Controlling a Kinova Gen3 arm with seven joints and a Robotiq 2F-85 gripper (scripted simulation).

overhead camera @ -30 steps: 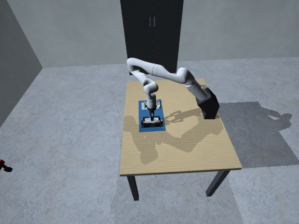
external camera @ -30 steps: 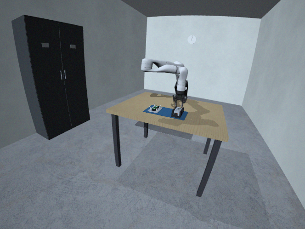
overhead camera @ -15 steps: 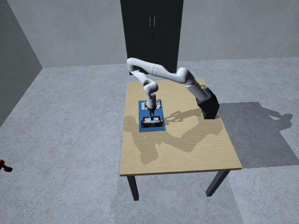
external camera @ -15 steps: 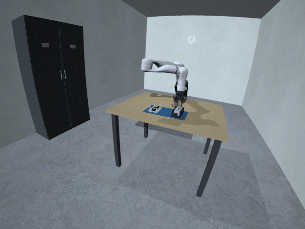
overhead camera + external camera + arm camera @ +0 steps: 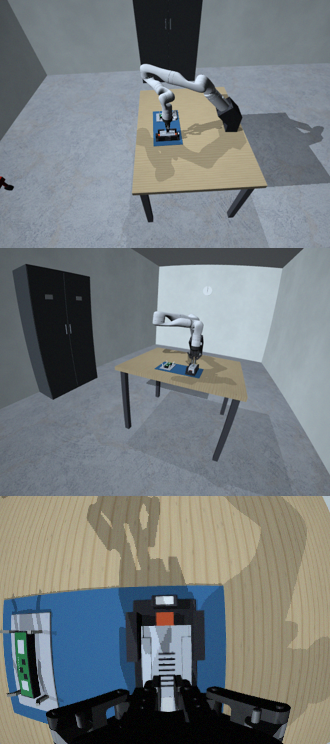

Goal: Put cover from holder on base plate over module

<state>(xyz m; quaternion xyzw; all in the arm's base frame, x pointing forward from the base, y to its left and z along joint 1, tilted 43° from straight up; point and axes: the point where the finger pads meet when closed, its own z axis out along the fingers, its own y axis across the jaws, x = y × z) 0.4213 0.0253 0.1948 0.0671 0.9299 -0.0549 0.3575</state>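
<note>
Right now the light grey cover is 60 mm below my hand.
</note>
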